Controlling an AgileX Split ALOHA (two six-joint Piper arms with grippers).
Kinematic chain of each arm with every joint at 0, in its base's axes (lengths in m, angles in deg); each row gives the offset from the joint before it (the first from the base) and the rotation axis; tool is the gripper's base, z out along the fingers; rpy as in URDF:
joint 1: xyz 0 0 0.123 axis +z
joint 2: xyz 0 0 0 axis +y
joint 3: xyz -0.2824 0 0.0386 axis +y
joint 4: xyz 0.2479 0 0.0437 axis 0.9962 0 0.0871
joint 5: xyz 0 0 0 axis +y
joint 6: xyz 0.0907 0 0.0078 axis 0.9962 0 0.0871
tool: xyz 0 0 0 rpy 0 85 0
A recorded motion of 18 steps. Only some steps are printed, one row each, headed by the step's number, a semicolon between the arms.
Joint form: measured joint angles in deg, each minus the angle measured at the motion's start. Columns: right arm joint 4, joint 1, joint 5, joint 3, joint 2, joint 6; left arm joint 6, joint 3, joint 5, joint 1, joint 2, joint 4.
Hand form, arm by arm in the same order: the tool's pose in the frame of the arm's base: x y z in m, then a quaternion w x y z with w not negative. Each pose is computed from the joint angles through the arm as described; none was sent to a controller.
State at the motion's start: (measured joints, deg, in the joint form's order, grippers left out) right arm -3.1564 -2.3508 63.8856 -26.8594 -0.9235 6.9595; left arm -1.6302 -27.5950 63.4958 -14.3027 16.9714 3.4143
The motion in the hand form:
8: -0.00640 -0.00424 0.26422 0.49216 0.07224 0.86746 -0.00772; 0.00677 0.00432 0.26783 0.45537 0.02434 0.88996 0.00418
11: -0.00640 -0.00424 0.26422 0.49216 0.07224 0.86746 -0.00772; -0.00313 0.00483 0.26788 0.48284 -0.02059 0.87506 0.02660
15: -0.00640 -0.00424 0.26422 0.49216 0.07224 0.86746 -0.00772; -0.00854 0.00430 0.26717 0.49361 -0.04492 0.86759 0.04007
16: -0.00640 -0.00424 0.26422 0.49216 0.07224 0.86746 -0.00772; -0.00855 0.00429 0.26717 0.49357 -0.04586 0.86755 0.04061
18: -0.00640 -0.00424 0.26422 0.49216 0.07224 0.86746 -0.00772; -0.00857 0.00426 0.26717 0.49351 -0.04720 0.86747 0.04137
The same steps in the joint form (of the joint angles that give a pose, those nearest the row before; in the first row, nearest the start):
8: 0.00 0.00 0.00 0.00 0.00 0.00; 0.00 0.00 0.40 9.48 -12.35 0.00
11: 0.00 0.00 0.00 0.00 0.00 0.00; 0.00 0.00 0.45 15.18 -16.06 0.00
15: 0.00 0.00 0.00 0.00 0.00 0.00; 0.00 0.00 0.83 18.33 -17.98 0.00
16: 0.00 0.00 0.00 0.00 0.00 0.00; 0.00 0.00 0.83 18.45 -17.98 0.01
18: 0.00 0.00 0.00 0.00 0.00 0.00; 0.00 0.00 0.83 18.63 -17.99 0.00

